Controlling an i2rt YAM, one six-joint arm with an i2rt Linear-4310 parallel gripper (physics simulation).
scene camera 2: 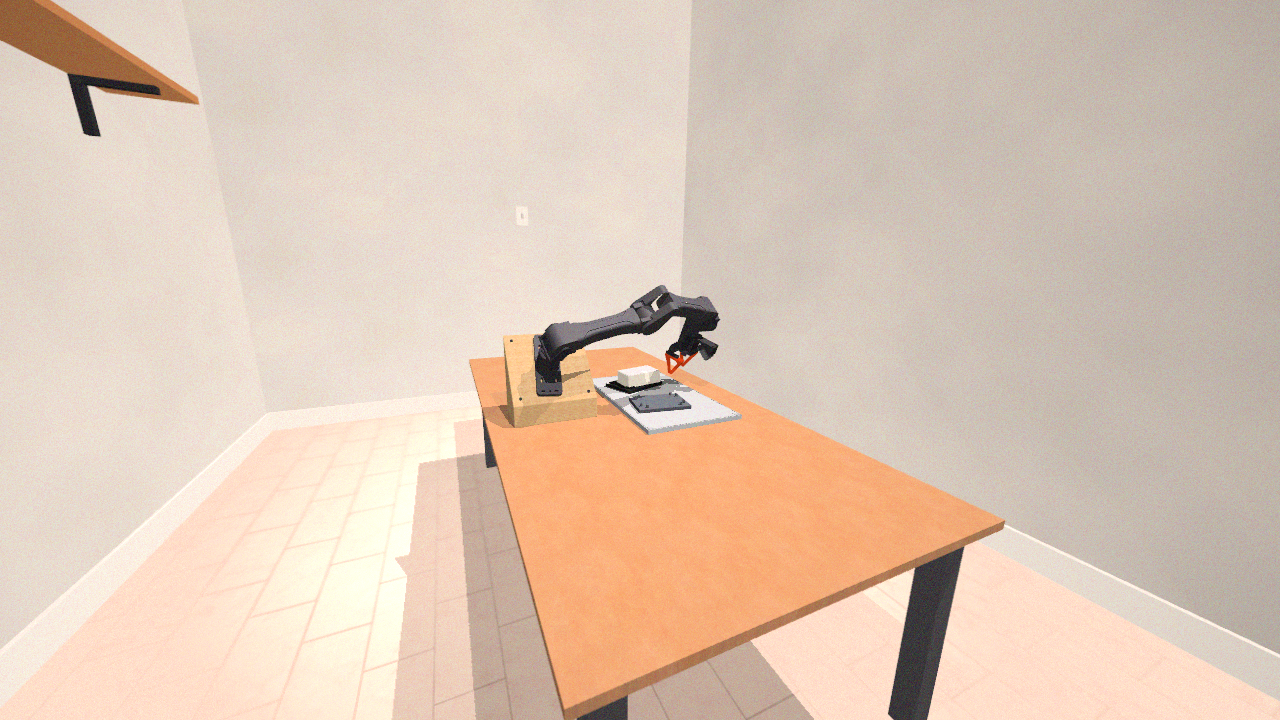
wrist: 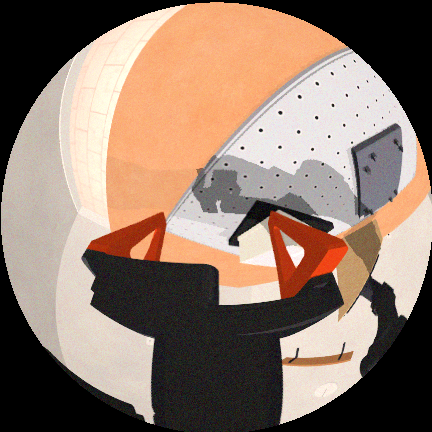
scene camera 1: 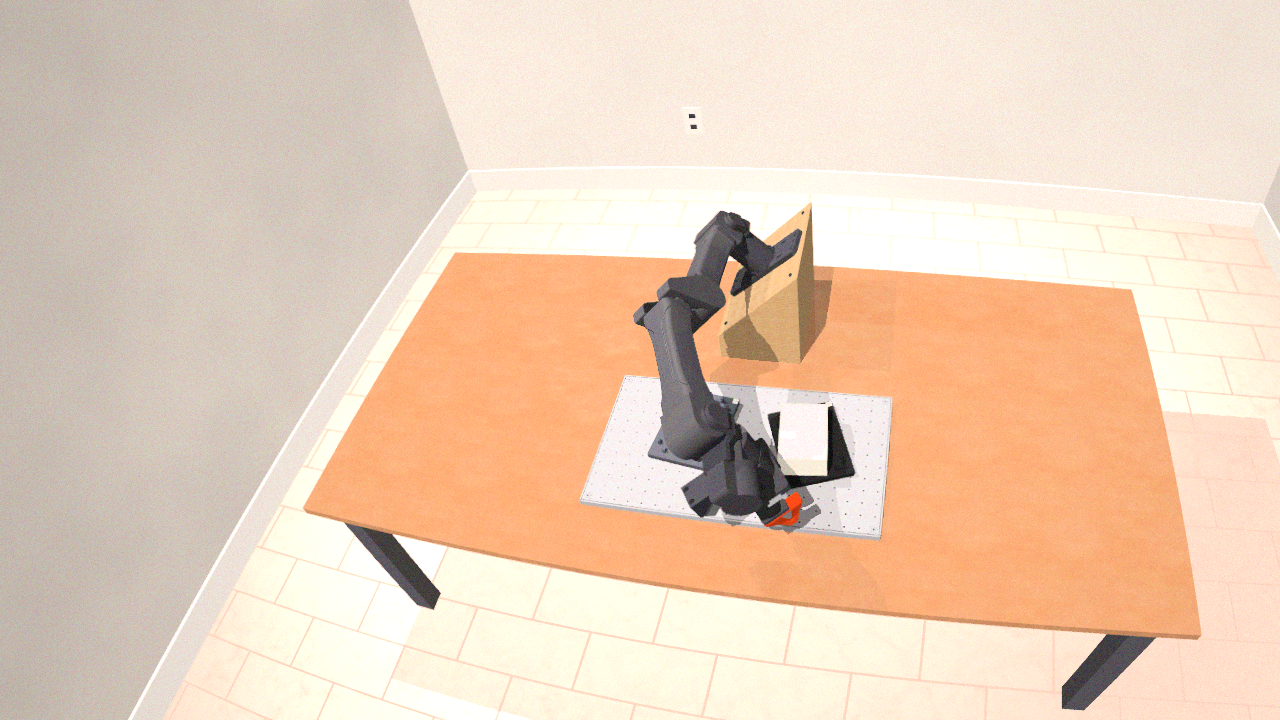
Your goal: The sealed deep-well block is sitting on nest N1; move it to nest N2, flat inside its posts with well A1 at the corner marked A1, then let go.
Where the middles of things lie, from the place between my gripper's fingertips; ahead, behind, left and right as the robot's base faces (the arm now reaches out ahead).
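White perforated plate (scene camera 1: 623,474), from my hand: 60 mm below, 120 mm behind, 110 mm to the right. Dark grey nest plate (scene camera 1: 658,450), from my hand: 40 mm below, 140 mm behind, 200 mm to the right.
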